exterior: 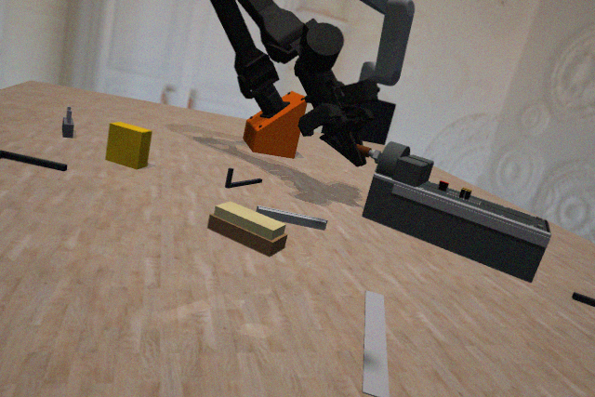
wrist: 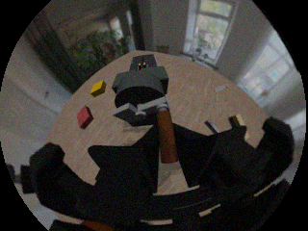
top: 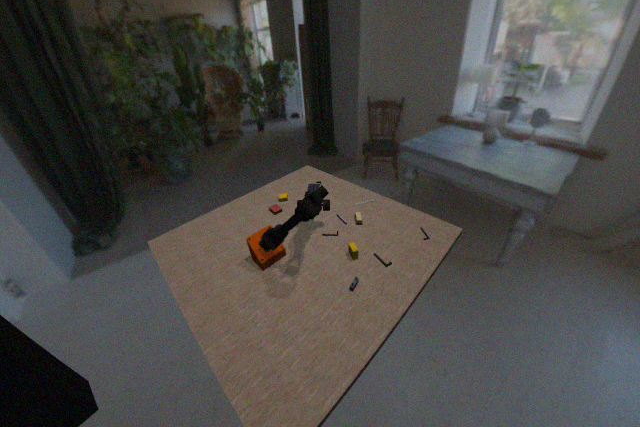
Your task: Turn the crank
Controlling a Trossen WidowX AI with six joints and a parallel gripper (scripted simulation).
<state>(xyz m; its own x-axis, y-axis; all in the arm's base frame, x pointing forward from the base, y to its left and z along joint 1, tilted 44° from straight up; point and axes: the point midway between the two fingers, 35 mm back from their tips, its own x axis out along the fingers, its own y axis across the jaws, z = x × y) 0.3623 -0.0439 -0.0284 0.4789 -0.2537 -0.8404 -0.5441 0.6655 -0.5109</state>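
My gripper tip is 9 cm short of the red pointer, 9 cm to the right of it and 1 cm below it. Round my gripper tip: tan-and-brown block 12 cm ahead, 23 cm to the right, 6 cm below; brown crank handle 2 cm behind, 1 cm to the right, 2 cm above; grey bar 7 cm ahead, 15 cm to the right, 7 cm below.
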